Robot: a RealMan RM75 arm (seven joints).
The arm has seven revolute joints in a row. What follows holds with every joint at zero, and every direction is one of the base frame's. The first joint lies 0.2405 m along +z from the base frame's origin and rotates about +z. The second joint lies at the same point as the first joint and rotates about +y. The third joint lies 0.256 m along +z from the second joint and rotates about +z. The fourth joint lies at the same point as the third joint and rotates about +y. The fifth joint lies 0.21 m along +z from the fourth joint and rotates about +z. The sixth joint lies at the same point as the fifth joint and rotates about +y. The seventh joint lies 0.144 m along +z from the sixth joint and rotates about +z. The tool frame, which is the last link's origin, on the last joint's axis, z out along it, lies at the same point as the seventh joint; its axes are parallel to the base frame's.
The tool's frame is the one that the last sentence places.
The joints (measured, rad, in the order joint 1, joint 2, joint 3, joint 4, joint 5, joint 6, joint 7), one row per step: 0.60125, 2.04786, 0.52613, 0.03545, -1.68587, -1.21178, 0.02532; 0.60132, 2.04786, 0.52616, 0.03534, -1.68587, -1.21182, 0.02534; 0.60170, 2.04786, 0.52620, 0.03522, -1.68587, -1.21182, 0.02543; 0.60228, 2.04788, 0.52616, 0.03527, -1.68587, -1.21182, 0.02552; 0.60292, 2.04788, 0.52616, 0.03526, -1.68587, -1.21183, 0.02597; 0.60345, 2.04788, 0.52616, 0.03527, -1.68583, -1.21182, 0.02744; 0.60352, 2.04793, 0.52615, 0.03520, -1.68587, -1.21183, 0.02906; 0.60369, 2.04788, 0.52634, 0.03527, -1.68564, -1.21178, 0.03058; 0.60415, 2.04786, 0.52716, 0.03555, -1.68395, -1.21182, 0.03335; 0.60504, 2.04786, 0.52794, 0.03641, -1.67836, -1.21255, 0.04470; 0.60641, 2.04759, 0.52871, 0.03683, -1.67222, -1.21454, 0.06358; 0.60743, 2.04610, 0.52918, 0.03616, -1.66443, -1.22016, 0.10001; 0.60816, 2.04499, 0.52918, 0.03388, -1.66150, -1.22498, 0.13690; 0.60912, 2.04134, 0.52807, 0.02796, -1.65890, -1.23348, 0.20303
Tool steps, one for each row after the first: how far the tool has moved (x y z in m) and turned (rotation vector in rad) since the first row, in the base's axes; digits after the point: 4 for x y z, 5 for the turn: 0.0000, 0.0000, 0.0000, 0.00008, -0.00006, 0.00004; -0.0001, 0.0001, 0.0001, 0.00013, -0.00005, 0.00037; -0.0004, 0.0003, 0.0000, 0.00007, 0.00007, 0.00100; -0.0006, 0.0005, 0.0000, 0.00003, 0.00051, 0.00172; -0.0008, 0.0007, 0.0000, -0.00009, 0.00198, 0.00246; -0.0008, 0.0007, 0.0000, -0.00029, 0.00352, 0.00280; -0.0009, 0.0008, 0.0001, -0.00016, 0.00525, 0.00301; -0.0009, 0.0009, 0.0003, 0.00133, 0.00946, 0.00289; -0.0009, 0.0012, 0.0009, 0.00495, 0.02451, 0.00358; -0.0012, 0.0015, 0.0019, 0.00927, 0.04652, 0.00665; -0.0012, 0.0017, 0.0041, 0.01603, 0.08414, 0.01443; -0.0012, 0.0018, 0.0057, 0.01863, 0.11846, 0.02338; -0.0008, 0.0020, 0.0095, 0.02160, 0.17504, 0.04041
